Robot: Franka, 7 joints.
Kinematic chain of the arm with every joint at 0, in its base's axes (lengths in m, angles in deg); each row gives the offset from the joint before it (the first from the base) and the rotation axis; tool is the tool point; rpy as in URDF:
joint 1: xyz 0 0 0.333 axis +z
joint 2: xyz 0 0 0 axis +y
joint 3: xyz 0 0 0.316 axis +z
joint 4: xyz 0.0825 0 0 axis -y
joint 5: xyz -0.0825 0 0.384 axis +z
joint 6: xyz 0 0 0 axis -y
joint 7: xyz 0.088 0 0 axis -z
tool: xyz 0 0 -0.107 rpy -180 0 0
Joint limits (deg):
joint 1: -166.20..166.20
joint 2: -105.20..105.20
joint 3: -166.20..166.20
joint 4: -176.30..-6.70
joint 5: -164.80..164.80
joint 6: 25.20..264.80
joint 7: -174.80..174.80
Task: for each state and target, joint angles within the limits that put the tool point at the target. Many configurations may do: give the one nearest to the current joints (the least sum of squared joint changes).
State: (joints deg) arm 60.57 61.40 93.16 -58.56 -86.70 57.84 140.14
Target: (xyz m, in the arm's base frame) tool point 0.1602 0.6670 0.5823
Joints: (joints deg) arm 46.69 56.39 92.71 -49.95 -89.32 56.19 140.14
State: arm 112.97 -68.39 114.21 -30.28 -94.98 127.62 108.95
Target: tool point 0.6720 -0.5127 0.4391
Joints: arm 151.03 -79.88 117.81 -14.23 -95.78 132.26 108.95
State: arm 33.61 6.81 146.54 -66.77 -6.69 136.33 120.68
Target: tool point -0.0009 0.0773 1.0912
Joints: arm 20.70 40.27 166.20 -53.54 24.78 94.87 120.68
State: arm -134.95 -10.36 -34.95 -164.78 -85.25 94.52 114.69
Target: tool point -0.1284 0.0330 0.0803
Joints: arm -138.57 28.38 -16.82 -174.62 -86.26 118.78 114.69
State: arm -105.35 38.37 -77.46 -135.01 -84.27 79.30 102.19
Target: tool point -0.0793 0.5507 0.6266
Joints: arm -141.51 5.34 -111.72 -106.70 -93.74 89.72 102.19
